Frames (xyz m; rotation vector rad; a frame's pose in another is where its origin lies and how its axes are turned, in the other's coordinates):
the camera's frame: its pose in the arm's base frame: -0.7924 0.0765 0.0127 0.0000 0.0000 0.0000
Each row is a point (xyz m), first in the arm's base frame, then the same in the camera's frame.
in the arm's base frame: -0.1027 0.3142 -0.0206
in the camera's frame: 0.6897 0.2377 -0.0333
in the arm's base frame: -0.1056 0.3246 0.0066
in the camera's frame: 0.6868 0.2481 -0.0061
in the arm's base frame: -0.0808 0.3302 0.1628
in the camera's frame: 0.7116 0.2537 0.1501
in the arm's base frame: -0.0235 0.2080 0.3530
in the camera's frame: 0.7689 0.1315 0.3403
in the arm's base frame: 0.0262 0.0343 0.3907
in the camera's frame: 0.8186 -0.0422 0.3780
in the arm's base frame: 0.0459 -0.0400 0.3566
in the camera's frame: 0.8383 -0.1165 0.3439
